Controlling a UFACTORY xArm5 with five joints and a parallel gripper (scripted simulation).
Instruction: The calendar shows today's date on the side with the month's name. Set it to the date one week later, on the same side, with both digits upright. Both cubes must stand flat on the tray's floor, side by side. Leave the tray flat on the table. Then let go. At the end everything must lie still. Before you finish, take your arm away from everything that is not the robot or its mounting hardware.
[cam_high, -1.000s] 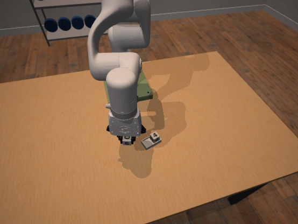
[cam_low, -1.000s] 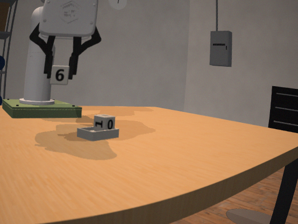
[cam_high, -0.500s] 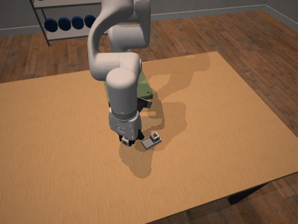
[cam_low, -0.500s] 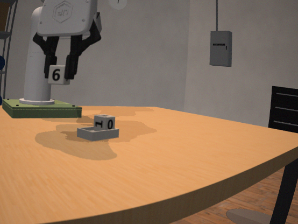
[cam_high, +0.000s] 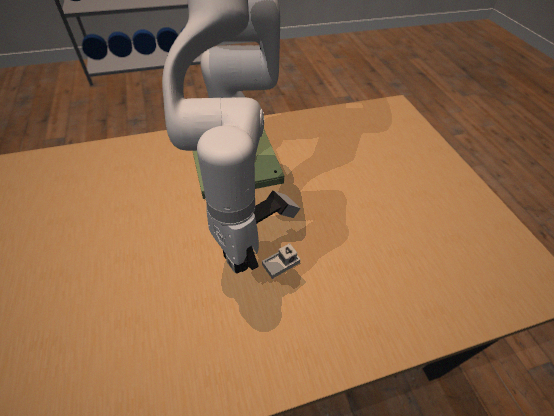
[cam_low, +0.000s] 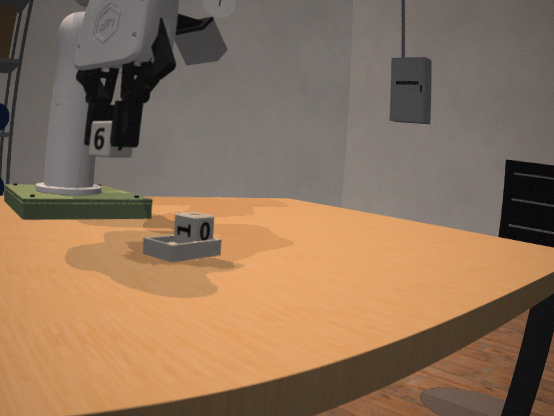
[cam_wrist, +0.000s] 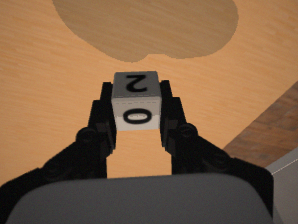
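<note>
Right now my hand is 10 mm above the digit cube. Round my hand: tray: 120 mm below, 110 mm to the left, 30 mm behind.
</note>
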